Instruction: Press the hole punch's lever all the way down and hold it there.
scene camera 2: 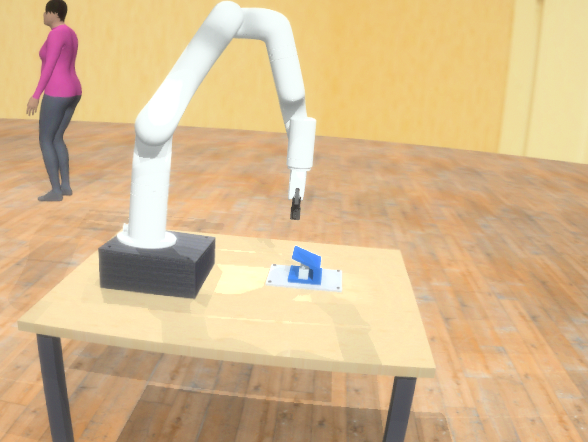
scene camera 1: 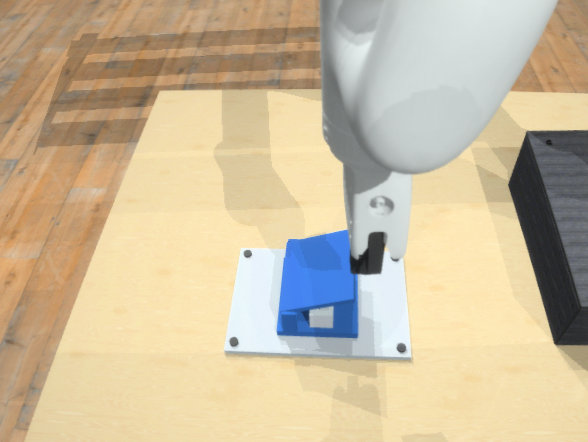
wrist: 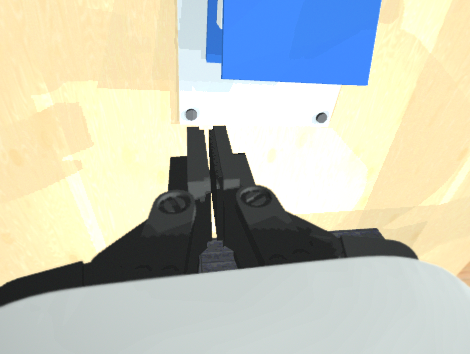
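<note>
The blue hole punch's lever [scene camera 1: 320, 270] [scene camera 2: 306, 256] [wrist: 300, 40] is raised and slopes up from its hinge over the blue base [scene camera 1: 345, 322]. A pale block [scene camera 1: 321, 317] [scene camera 2: 303, 273] shows between lever and base. The punch sits on a white plate [scene camera 1: 255, 300] [scene camera 2: 332, 280] [wrist: 260, 102] with dark bolts at its corners. My gripper [scene camera 1: 366, 272] [scene camera 2: 295, 218] [wrist: 206, 155] is shut and empty, pointing down. In scene camera 2 it hangs well above the lever, apart from it. In scene camera 1 it hides part of the lever's right edge.
The arm stands on a dark box [scene camera 1: 560, 225] [scene camera 2: 150, 272] at one end of the wooden table [scene camera 1: 150, 300] [scene camera 2: 250, 320]. A person [scene camera 2: 62, 65] in a pink top stands on the floor behind the table, at the left in scene camera 2.
</note>
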